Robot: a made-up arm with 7 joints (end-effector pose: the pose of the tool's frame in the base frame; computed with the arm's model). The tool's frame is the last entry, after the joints.
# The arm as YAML. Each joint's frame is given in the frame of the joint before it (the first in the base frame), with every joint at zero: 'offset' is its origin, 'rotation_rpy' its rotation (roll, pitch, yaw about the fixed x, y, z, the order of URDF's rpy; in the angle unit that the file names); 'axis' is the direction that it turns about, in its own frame. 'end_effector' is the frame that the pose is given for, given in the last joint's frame.
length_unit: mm
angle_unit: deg
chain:
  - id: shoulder
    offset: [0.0, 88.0, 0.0]
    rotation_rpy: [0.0, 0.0, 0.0]
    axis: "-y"
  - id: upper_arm
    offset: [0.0, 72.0, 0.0]
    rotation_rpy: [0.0, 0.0, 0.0]
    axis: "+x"
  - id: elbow
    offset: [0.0, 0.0, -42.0]
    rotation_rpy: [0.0, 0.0, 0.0]
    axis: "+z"
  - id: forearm
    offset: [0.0, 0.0, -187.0]
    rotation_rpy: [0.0, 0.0, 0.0]
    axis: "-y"
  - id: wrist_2
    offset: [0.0, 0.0, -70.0]
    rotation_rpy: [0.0, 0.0, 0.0]
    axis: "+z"
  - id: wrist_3
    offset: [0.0, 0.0, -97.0]
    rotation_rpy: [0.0, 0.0, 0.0]
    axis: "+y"
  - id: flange
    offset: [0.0, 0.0, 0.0]
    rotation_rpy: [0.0, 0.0, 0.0]
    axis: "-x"
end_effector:
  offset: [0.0, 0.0, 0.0]
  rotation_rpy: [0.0, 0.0, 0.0]
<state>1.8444 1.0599 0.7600 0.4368 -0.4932 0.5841 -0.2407</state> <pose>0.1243 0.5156 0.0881 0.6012 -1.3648 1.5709</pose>
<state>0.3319 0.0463 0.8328 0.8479 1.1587 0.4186 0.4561</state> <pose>0.1888 0.2683 -0.2891 -1.0895 -1.3625 1.4338</pose>
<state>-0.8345 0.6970 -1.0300 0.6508 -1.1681 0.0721 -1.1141</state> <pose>-0.2119 0.3258 -0.2623 0.0979 -0.8513 -2.1486</pose>
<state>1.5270 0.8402 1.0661 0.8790 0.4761 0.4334 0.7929</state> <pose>0.1427 0.4850 0.0560 -0.5175 -2.8939 0.5506</pose>
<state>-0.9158 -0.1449 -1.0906 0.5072 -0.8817 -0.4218 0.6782</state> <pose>-0.2632 0.0347 -0.2494 -1.8011 0.0856 -1.5352</pose>
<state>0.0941 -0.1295 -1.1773 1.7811 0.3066 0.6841 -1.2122</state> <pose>0.0786 -0.0146 -0.1664 0.0717 -1.2331 -0.2473</pose>
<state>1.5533 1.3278 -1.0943 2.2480 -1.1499 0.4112 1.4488</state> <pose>0.1432 0.2529 0.0572 1.7259 -0.2687 -1.4643</pose>
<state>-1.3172 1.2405 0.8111 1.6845 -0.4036 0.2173 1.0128</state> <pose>0.0729 0.3977 -0.0992 0.2936 0.2054 -1.3500</pose>
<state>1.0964 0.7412 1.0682 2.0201 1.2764 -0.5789 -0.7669</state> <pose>0.0566 0.3629 0.0524 0.6125 1.6822 -1.0554</pose>
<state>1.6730 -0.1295 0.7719 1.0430 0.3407 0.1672 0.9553</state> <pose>0.3112 0.2194 0.1358 -1.2826 -2.7654 -0.2507</pose>
